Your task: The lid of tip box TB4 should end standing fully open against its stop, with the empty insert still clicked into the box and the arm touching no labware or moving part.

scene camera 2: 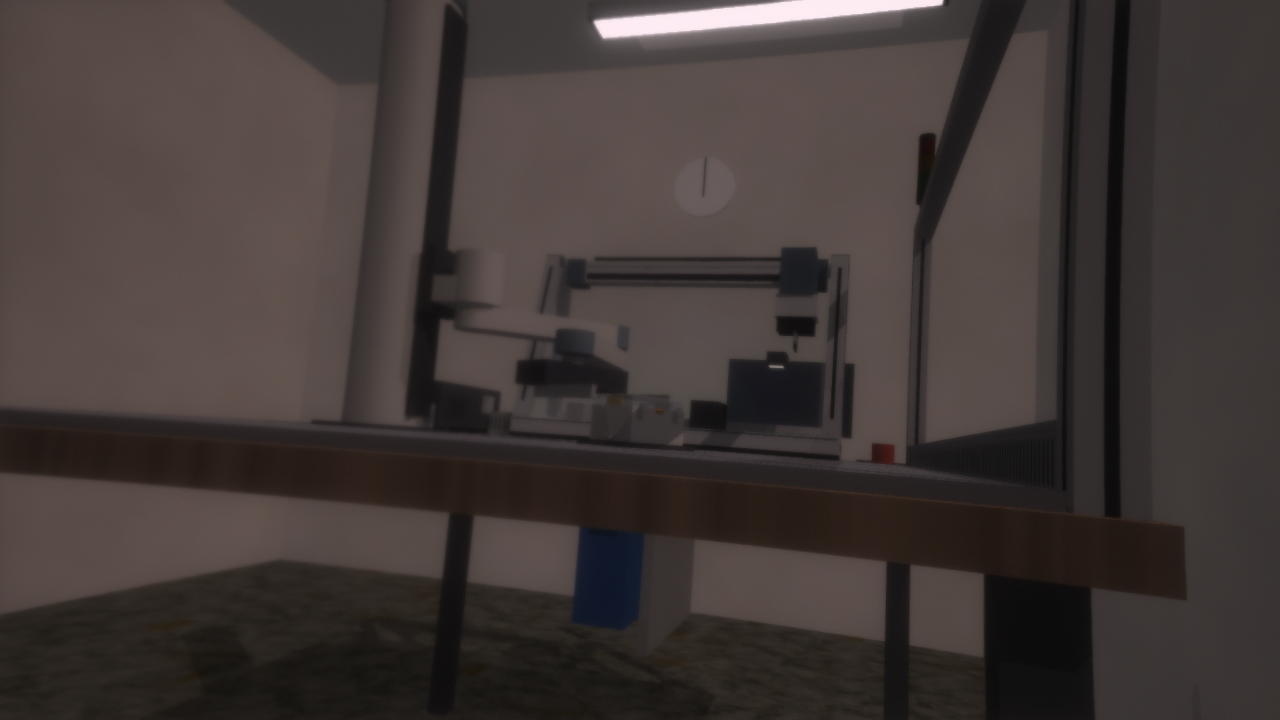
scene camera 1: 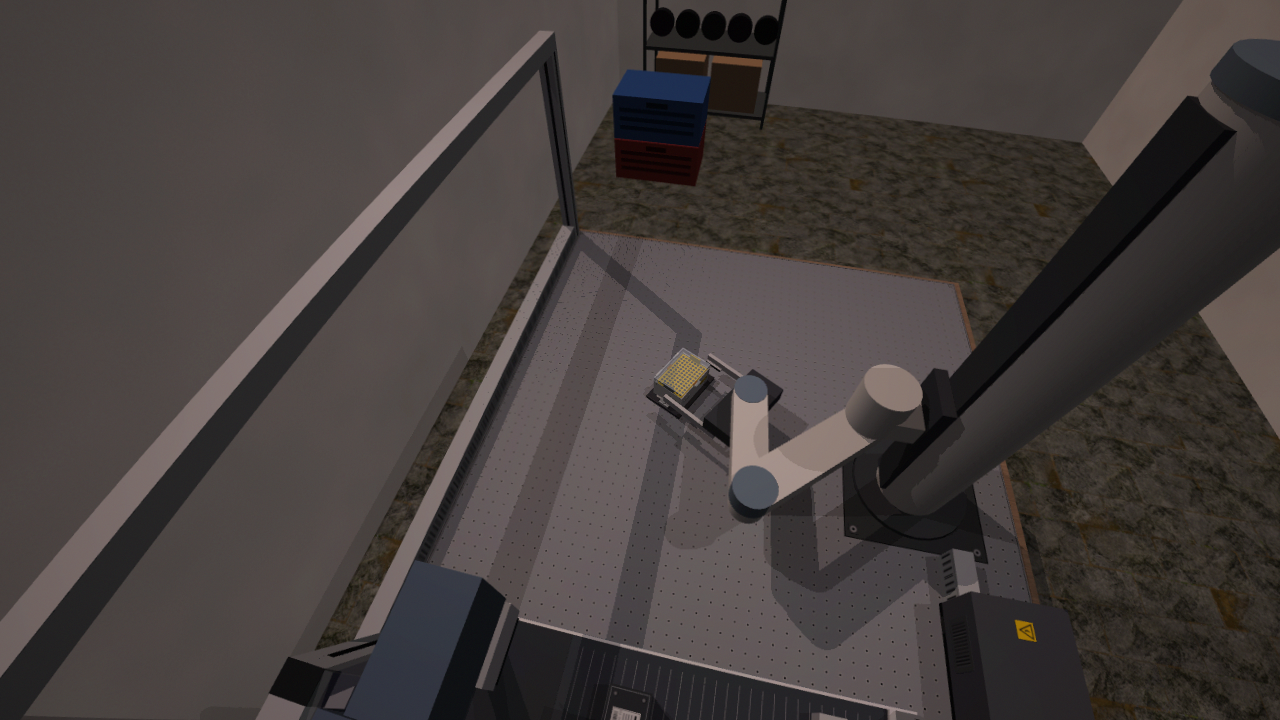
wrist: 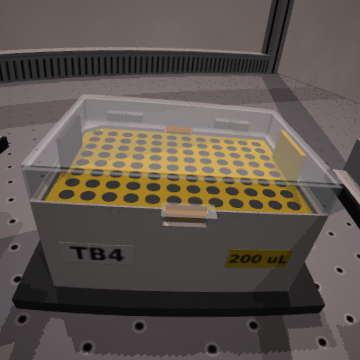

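Seen in the pictures: gripper, fingertip midpoint: (scene camera 2: pixel 634 396) (scene camera 1: pixel 687 376) (wrist: pixel 168 137); arm's base, origin of the base link: (scene camera 1: pixel 906 486).
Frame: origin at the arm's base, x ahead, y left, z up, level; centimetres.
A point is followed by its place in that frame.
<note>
Tip box TB4 (wrist: pixel 160 245) @[x 52.2, y -12.6, z 5.3 cm] (scene camera 1: pixel 696 390) @[x 51.4, y -13.9, z 3.6 cm] stands upright on a black base plate (wrist: pixel 175 305) @[x 51.1, y -13.1, z 2.1 cm]. Its clear lid (wrist: pixel 175 112) @[x 57.5, y -15.9, z 9.0 cm] lies closed over it, with a clear catch over an orange tab (wrist: pixel 185 214) @[x 51.3, y -13.0, z 7.7 cm] at the front middle. The yellow insert (wrist: pixel 184 195) @[x 53.1, y -14.1, z 7.0 cm] (scene camera 1: pixel 682 374) @[x 55.5, y -15.6, z 7.0 cm] sits level in the box, its holes without tips. A yellow tab (wrist: pixel 291 156) @[x 52.5, y -19.9, z 8.2 cm] stands at the lid's right end. My gripper (wrist: pixel 168 137) @[x 54.2, y -13.7, z 9.3 cm] (scene camera 1: pixel 689 378) @[x 54.2, y -13.7, z 9.3 cm] is open and empty, its fingers spread on either side of the box. In the wrist view they show at the left and right edges. Any contact is unclear; scene camera 2 is blurred.
A rail (scene camera 1: pixel 528 313) @[x 101.2, y -28.0, z 6.0 cm] and a tall frame (scene camera 1: pixel 556 134) @[x 102.1, y -68.5, z 37.2 cm] bound the table's left side. The arm's column (scene camera 1: pixel 1074 331) @[x 5.1, y 5.5, z 59.9 cm] stands at the right. A blue-grey block (scene camera 1: pixel 420 635) @[x 73.7, y 53.2, z 50.1 cm], a dark ribbed deck (scene camera 1: pixel 680 685) @[x 45.0, y 49.1, z 6.2 cm] and a grey cabinet (scene camera 1: pixel 1011 671) @[x -8.2, y 36.9, z 12.8 cm] are in the foreground.
</note>
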